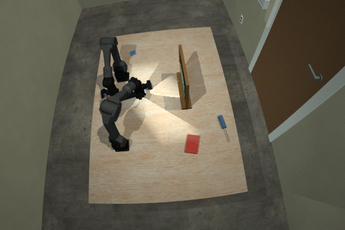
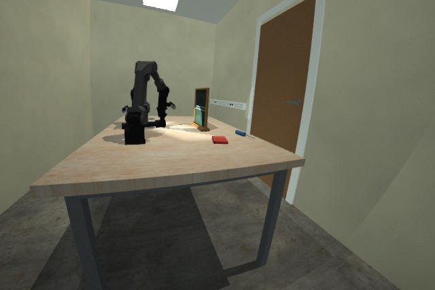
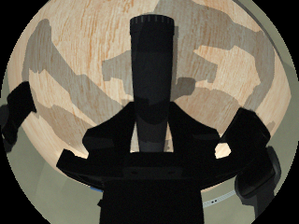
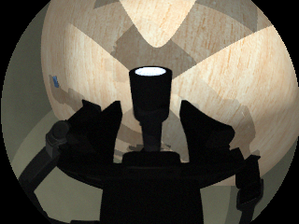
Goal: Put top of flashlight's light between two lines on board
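The black flashlight lies 9 cm behind my right hand and 4 cm below it. From my right hand the other things lie so: blue-handled screwdriver (54 cm ahead, 31 cm to the right, 6 cm below); red block (39 cm to the right, 32 cm ahead, 6 cm below); framed board (31 cm ahead, 9 cm above, 1 cm to the left).
My left hand is 80 mm short of the black flashlight and 10 mm to the right of it. The rest, counted from my left hand: blue-handled screwdriver: 710 mm ahead, 300 mm to the right, 10 mm below; then red block: 480 mm ahead, 370 mm to the right, 20 mm below; then framed board: 470 mm ahead, 130 mm above, 20 mm to the left.
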